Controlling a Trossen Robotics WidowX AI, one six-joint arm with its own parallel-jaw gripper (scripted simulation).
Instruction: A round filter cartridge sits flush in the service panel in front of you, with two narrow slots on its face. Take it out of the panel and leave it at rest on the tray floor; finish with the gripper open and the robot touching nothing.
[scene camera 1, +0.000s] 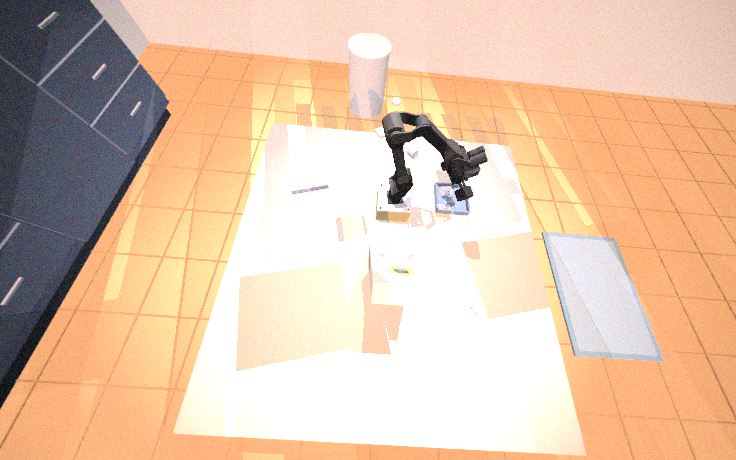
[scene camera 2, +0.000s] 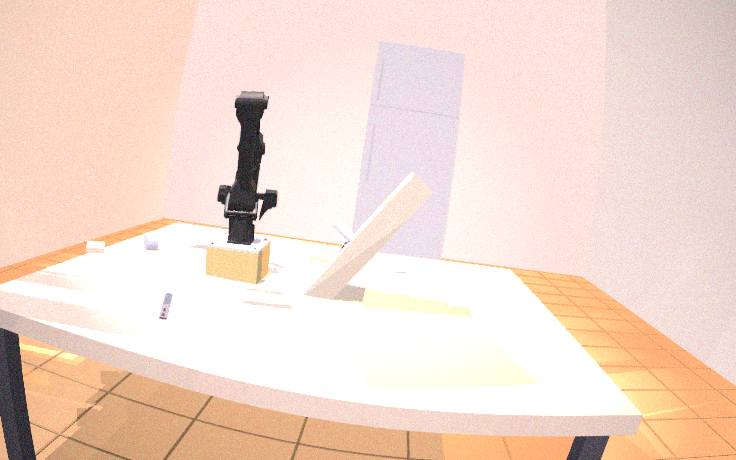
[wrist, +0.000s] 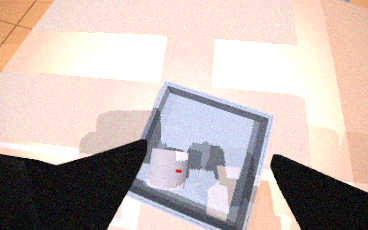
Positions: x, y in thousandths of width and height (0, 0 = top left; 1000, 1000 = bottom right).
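Note:
Gripper (wrist: 567, 663) open and holding nothing; a round white filter cartridge (wrist: 455, 741) is visible to me as well.

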